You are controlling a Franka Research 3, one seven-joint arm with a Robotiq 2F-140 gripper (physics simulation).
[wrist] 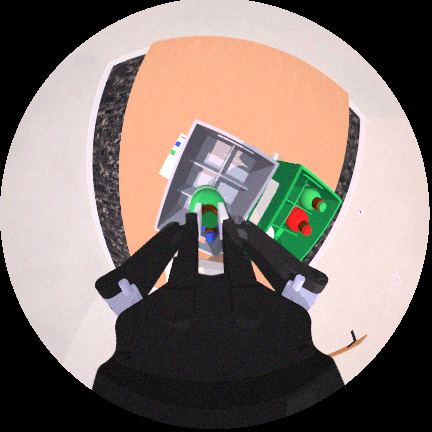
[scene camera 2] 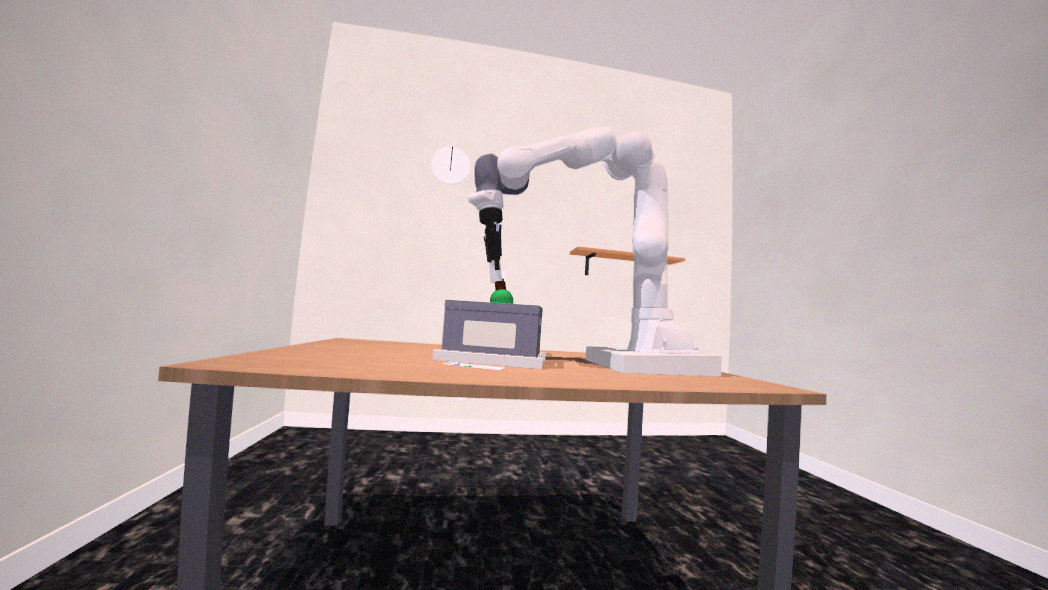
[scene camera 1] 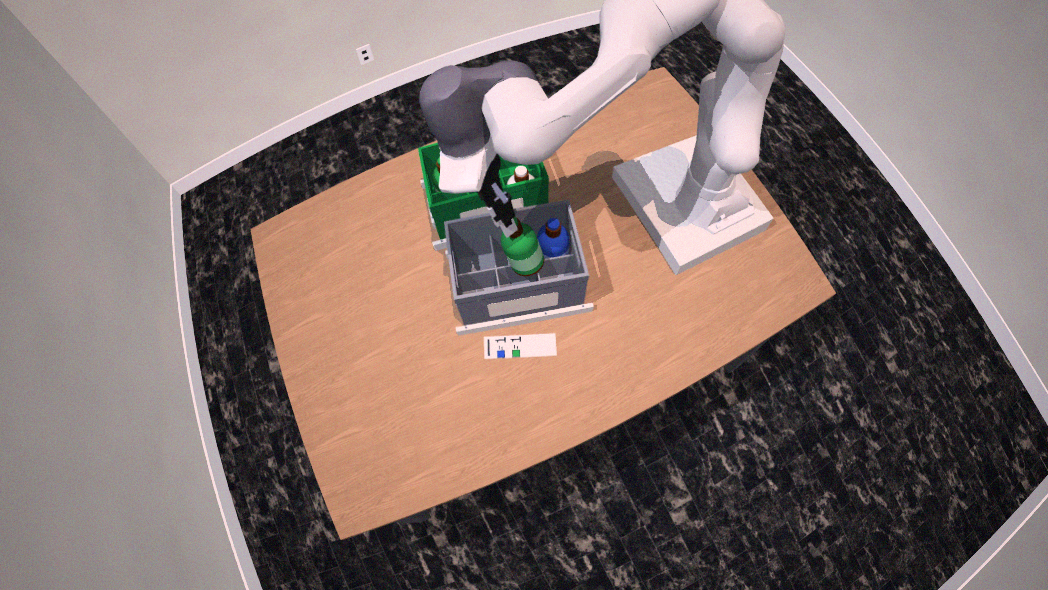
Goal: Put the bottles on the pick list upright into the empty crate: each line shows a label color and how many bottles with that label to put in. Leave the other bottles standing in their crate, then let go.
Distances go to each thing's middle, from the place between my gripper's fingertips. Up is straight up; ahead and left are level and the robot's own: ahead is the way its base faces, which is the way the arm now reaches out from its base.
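Scene:
My hand is 11 cm past the blue bottle (scene camera 1: pixel 553 238), 3 cm to the left of it and 16 cm above it. There's a white rail (scene camera 2: pixel 440 355) too, 11 cm to the left of my hand and 23 cm below it. As for the pick list (scene camera 1: pixel 535 345), it's 3 cm ahead of my hand, 16 cm to the left of it and 24 cm below it.

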